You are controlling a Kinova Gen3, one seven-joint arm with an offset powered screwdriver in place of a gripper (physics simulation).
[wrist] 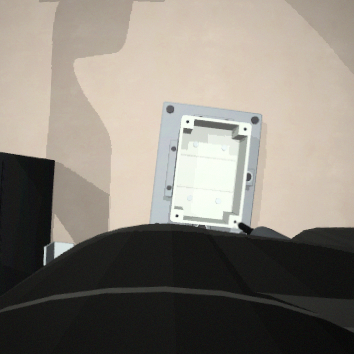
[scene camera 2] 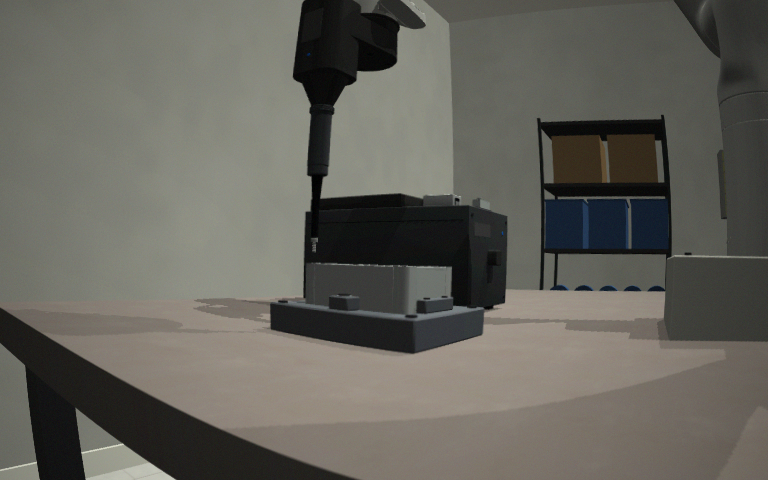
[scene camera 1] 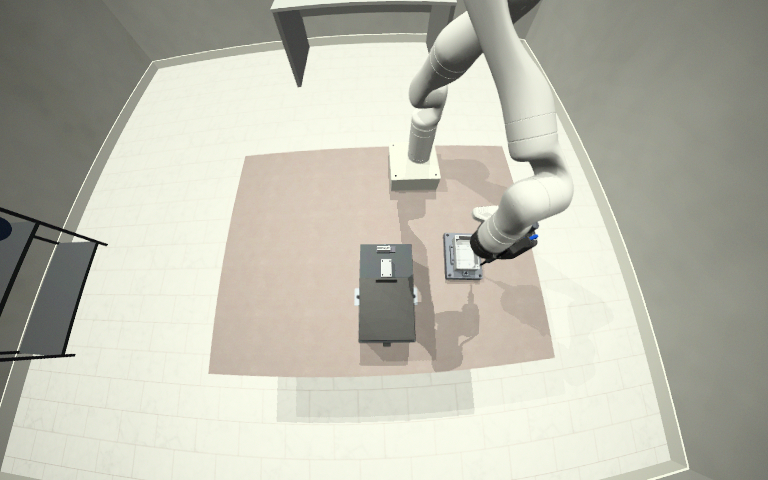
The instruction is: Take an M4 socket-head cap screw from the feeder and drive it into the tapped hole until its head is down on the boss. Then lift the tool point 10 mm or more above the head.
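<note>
My screwdriver (scene camera 1: 482, 263) (scene camera 2: 314, 237) (wrist: 241, 226) points down, with a small bright screw (scene camera 2: 313, 245) upright on its tip in scene camera 2. The screw's lower end is a little above the rim of the light open housing (scene camera 2: 353, 284) (wrist: 177, 170), near its left end there. In the wrist view the tool tip shows beside the housing's lower right corner boss (wrist: 235, 221); the screw cannot be made out there. The housing sits in a grey fixture plate (scene camera 2: 351, 328) (wrist: 170, 130). The dark feeder (scene camera 1: 386, 311) (scene camera 2: 396, 243) (wrist: 25, 210) stands apart from it.
The arm's pale base block (scene camera 1: 414, 183) (scene camera 2: 713, 300) stands on the table (scene camera 1: 283, 254). Low clamp blocks (scene camera 2: 344, 302) flank the housing. A small light block (scene camera 2: 441, 199) is on top of the feeder. A shelf rack (scene camera 2: 606, 190) with boxes is in the background.
</note>
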